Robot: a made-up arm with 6 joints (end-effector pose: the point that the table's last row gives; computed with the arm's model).
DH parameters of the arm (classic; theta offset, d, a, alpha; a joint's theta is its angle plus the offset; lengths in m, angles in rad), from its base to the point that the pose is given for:
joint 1: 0 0.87 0.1 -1.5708
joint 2: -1.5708 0 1.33 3.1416
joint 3: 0 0 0.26 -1.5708
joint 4: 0 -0.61 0 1.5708
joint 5: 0 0 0 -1.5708
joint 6: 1.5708 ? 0 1.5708
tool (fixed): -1.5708 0 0 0
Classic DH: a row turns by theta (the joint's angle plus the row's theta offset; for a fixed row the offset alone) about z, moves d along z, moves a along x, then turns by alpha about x.
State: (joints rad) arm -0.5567 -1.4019 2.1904 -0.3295 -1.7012 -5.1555
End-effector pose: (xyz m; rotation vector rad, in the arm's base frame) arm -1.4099 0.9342 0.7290 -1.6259 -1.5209 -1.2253
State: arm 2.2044 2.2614 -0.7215 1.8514 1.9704 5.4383
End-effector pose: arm -0.4715 0.4175 -0.2833 0.1716 -2.5668 -0.9730
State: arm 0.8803 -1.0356 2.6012 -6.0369 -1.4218 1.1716
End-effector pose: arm -0.9562 -1.2142 1.1457 0.3509 -1.6167 -0.7273
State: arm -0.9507 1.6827 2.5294 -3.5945 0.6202 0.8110
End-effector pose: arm 1.0600 -1.4188 1.3902 2.3980 -0.9483 0.1022
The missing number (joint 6, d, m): -0.15
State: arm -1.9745 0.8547 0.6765 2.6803 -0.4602 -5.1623
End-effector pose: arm -0.7707 -1.7288 1.9257 1.0969 -2.3223 -0.6311
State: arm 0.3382 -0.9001 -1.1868 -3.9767 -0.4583 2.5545
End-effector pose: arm -0.1173 -0.0934 1.7782 1.3786 -0.0234 0.0247
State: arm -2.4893 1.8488 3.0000 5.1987 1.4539 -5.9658
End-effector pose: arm -1.1397 -0.7048 1.2124 1.8074 2.0724 1.0506
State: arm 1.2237 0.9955 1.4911 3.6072 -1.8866 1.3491
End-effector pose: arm 0.4593 1.4580 2.2024 -1.1362 0.7690 -2.4621
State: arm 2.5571 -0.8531 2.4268 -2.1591 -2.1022 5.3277
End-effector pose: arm 1.0958 -0.8540 1.3425 0.2670 1.4217 -2.2375
